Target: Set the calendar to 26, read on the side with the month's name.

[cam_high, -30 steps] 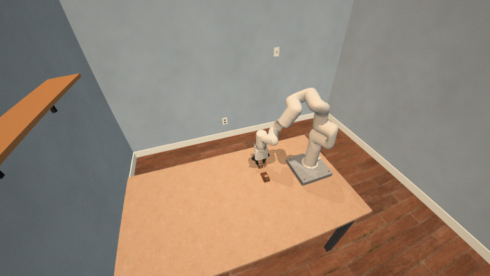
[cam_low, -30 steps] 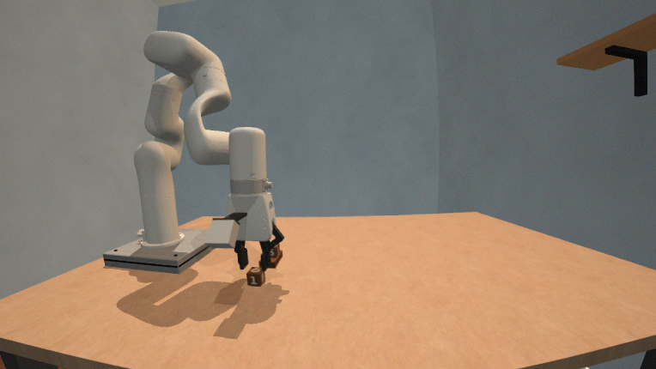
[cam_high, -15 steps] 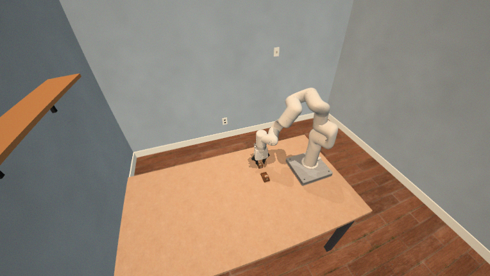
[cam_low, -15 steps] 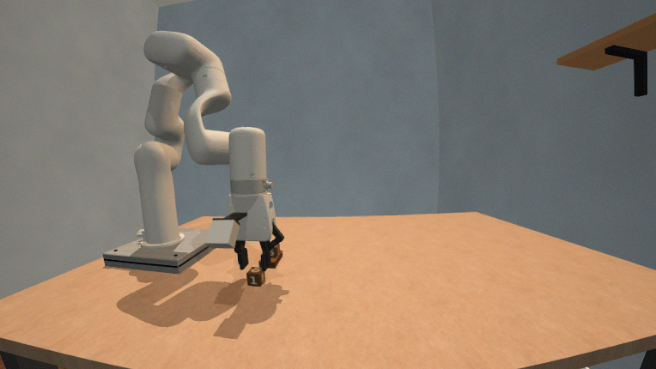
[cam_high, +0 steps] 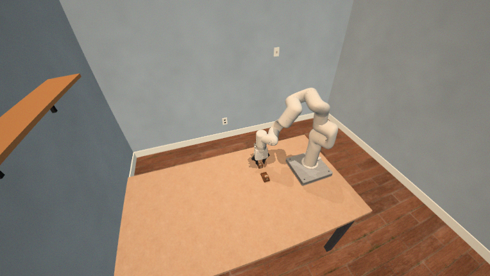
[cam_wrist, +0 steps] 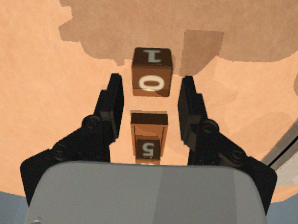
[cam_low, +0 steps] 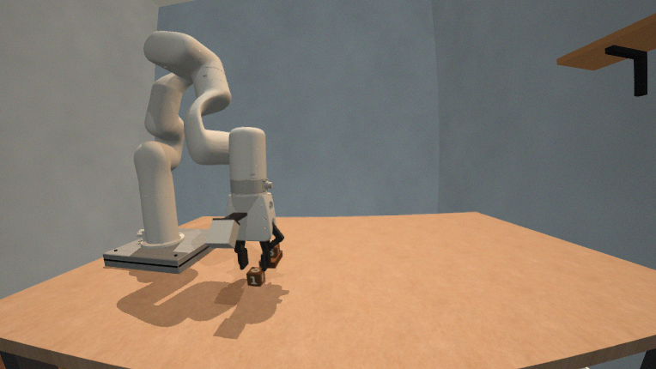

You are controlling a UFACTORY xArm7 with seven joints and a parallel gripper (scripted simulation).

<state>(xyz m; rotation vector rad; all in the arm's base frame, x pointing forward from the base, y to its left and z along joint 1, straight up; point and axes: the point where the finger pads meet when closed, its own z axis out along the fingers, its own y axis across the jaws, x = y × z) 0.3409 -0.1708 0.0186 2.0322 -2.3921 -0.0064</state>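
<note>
My hand is 4 cm above the brown cube. Round my hand: brown tray (2 cm ahead, 11 cm to the left, 5 cm below).
</note>
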